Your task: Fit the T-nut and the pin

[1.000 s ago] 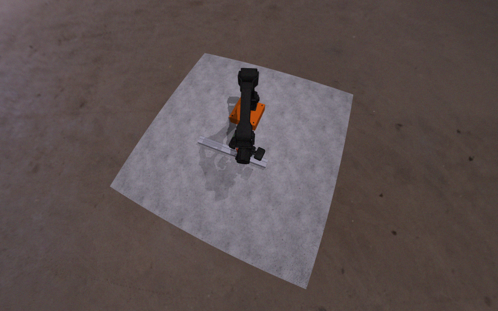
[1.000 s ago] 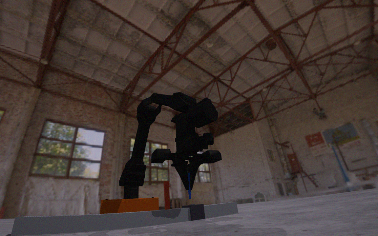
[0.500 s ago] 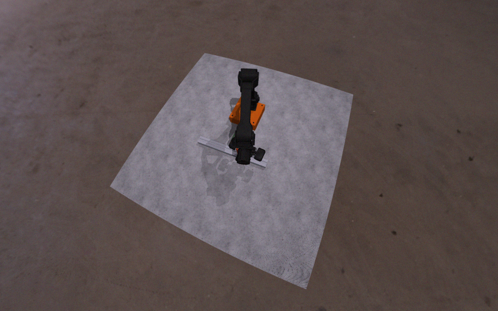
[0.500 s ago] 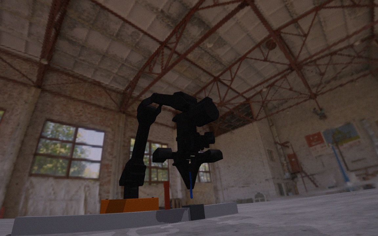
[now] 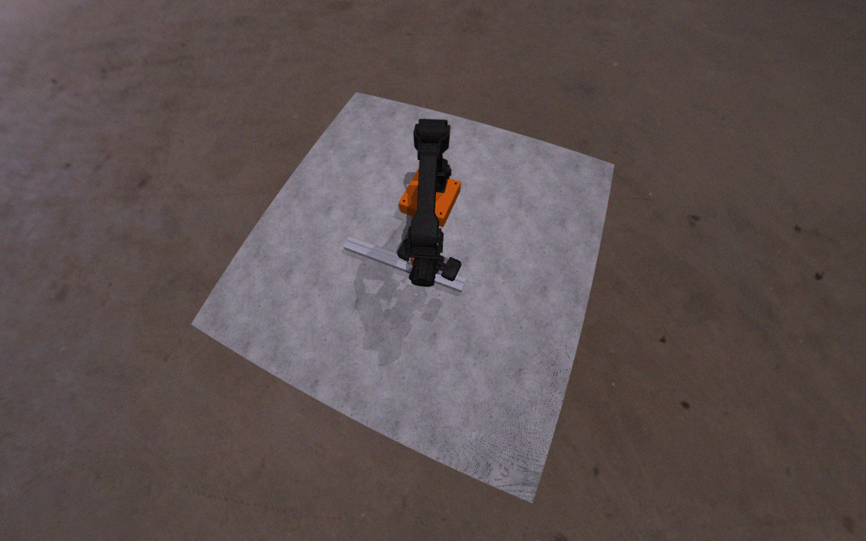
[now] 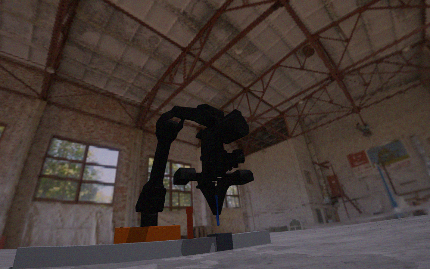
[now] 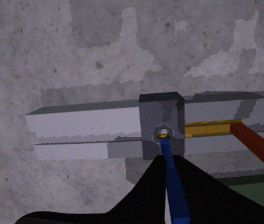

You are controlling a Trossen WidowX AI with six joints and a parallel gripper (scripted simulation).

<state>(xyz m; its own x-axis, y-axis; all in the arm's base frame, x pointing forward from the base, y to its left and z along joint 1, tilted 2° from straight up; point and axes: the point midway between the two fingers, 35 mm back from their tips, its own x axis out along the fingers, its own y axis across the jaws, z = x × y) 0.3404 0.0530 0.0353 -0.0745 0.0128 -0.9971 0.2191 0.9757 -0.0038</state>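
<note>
Now: gripper tip 13 cm past the green tray, 6 cm above it and 5 cm to the left of it. Round my gripper tip: blue pin (right at my gripper tip).
</note>
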